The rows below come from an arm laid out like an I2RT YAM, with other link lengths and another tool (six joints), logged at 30 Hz.
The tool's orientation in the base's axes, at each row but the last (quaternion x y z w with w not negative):
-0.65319, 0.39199, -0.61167, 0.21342
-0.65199, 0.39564, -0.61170, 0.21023
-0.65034, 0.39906, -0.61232, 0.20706
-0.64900, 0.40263, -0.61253, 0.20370
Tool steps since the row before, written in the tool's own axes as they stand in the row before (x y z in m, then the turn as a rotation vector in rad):
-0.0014, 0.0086, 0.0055, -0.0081, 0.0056, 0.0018
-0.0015, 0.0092, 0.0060, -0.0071, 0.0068, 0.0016
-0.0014, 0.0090, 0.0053, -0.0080, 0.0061, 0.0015
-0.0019, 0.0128, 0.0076, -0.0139, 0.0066, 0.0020
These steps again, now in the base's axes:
0.0032, -0.0052, -0.0083, 0.0008, 0.0025, -0.0097
0.0035, -0.0056, -0.0089, 0.0002, 0.0011, -0.0099
0.0028, -0.0054, -0.0086, 0.0004, 0.0022, -0.0099
0.0039, -0.0079, -0.0122, 0.0012, 0.0064, -0.0141

